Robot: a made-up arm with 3 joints. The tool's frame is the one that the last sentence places. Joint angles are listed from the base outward.
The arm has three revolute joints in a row. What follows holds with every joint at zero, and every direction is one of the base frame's. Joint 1 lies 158 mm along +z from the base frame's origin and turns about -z. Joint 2 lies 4 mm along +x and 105 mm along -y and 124 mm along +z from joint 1 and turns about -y. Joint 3 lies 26 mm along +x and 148 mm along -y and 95 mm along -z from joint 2 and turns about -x. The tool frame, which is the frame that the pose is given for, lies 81 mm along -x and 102 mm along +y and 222 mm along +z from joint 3; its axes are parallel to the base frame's.
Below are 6 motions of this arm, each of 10 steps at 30 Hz.
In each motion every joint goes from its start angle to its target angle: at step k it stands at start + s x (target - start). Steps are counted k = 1, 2, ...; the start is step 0. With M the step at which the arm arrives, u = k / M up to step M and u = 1 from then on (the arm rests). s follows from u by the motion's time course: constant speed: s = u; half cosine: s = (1 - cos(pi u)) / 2; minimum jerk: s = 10 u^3 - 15 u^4 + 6 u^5.
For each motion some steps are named. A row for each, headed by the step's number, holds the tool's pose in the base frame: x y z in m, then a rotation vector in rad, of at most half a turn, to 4 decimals.
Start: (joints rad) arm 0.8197 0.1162 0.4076
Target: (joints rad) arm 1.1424 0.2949 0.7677
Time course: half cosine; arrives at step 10
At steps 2, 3, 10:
2: -0.0882 0.0007 0.3362 -0.4709 0.0647 -0.8645
3: -0.0834 0.0077 0.3274 -0.5166 0.0731 -0.9037
10: -0.0426 0.0321 0.2602 -0.8446 0.1878 -1.1884

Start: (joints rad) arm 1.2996 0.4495 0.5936
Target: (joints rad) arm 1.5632 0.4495 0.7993
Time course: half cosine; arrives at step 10
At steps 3, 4, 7, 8, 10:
3: -0.0501 0.0458 0.2788 -0.8317 0.0583 -1.4252
4: -0.0447 0.0456 0.2733 -0.8576 0.0950 -1.4616
7: -0.0291 0.0422 0.2548 -0.9358 0.2217 -1.5750
8: -0.0257 0.0409 0.2501 -0.9538 0.2550 -1.6020
10: -0.0230 0.0396 0.2461 -0.9688 0.2844 -1.6250

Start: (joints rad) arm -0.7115 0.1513 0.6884
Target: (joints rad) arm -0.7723 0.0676 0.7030
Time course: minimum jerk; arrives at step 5
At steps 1, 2, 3, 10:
1: -0.0176 -0.0591 0.2853 -0.6059 -0.3791 0.6345
2: -0.0168 -0.0590 0.2857 -0.6152 -0.3660 0.6569
3: -0.0157 -0.0588 0.2862 -0.6287 -0.3477 0.6883
10: -0.0148 -0.0586 0.2867 -0.6409 -0.3321 0.7156

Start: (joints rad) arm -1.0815 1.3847 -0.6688
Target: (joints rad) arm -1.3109 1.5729 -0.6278
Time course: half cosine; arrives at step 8
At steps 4, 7, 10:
4: 0.2319 -0.2459 0.2404 1.3653 -0.9741 1.4086
7: 0.2531 -0.2157 0.2277 1.4671 -1.0114 1.4701
10: 0.2546 -0.2131 0.2267 1.4759 -1.0142 1.4747

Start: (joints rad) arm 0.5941 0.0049 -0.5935
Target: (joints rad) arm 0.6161 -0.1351 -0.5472
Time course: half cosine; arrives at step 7
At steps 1, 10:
1: -0.2057 -0.2134 0.4283 0.5741 -0.1740 -0.5781
10: -0.1876 -0.2120 0.4357 0.5704 -0.0409 -0.6365

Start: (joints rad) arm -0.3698 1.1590 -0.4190
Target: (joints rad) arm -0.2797 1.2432 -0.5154
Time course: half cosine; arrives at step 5
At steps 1, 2, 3, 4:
1: -0.0557 -0.2909 0.2901 0.5856 -1.0752 0.5651
2: -0.0604 -0.2951 0.2867 0.5956 -1.0963 0.5625
3: -0.0662 -0.3002 0.2825 0.6068 -1.1225 0.5602
4: -0.0709 -0.3041 0.2790 0.6151 -1.1439 0.5592

